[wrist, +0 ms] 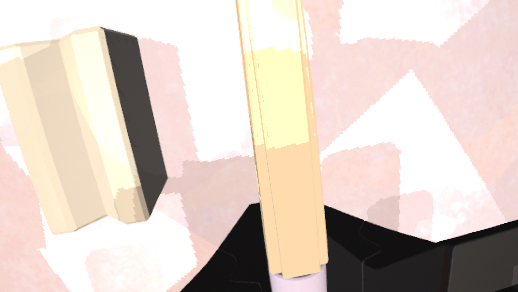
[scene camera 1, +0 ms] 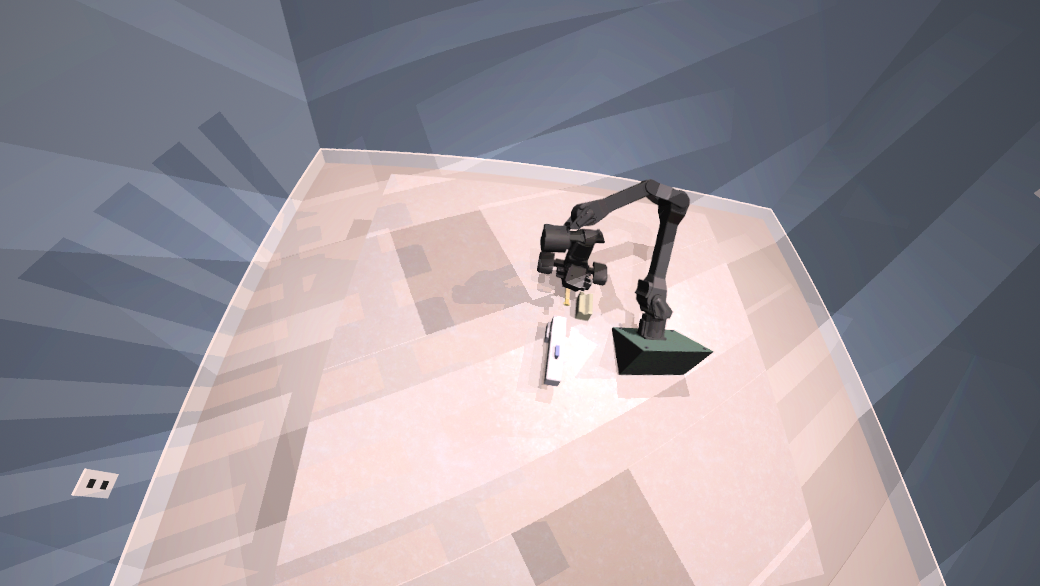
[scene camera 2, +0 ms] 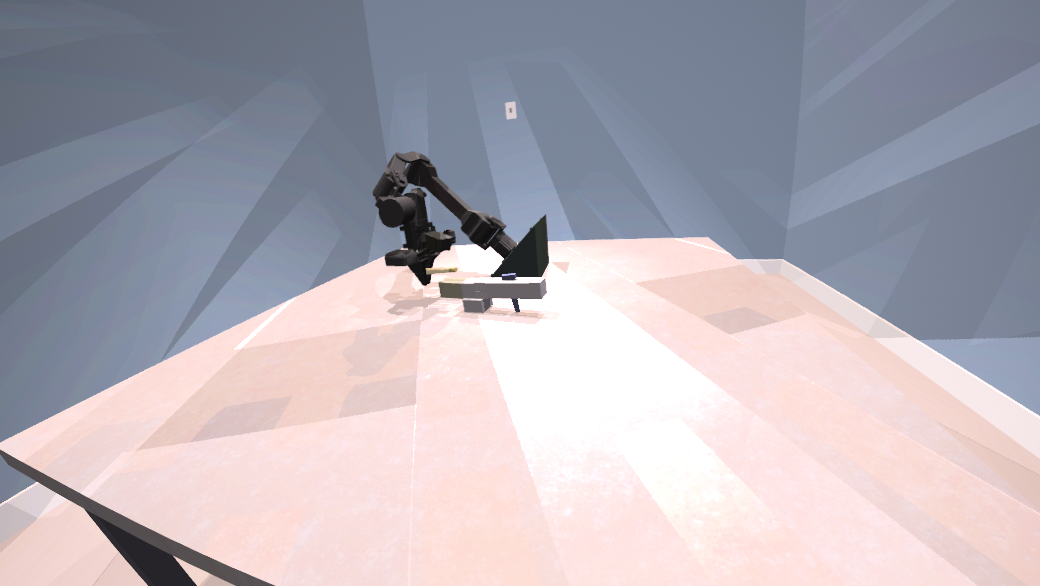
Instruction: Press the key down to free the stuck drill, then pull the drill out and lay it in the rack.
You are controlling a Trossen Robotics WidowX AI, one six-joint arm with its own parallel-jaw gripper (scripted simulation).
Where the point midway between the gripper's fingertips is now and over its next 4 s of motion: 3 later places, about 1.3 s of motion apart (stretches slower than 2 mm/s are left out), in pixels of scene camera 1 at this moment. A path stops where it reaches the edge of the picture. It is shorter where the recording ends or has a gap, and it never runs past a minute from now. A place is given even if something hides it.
My gripper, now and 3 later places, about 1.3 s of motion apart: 565,286; 578,285; 585,291; 588,288
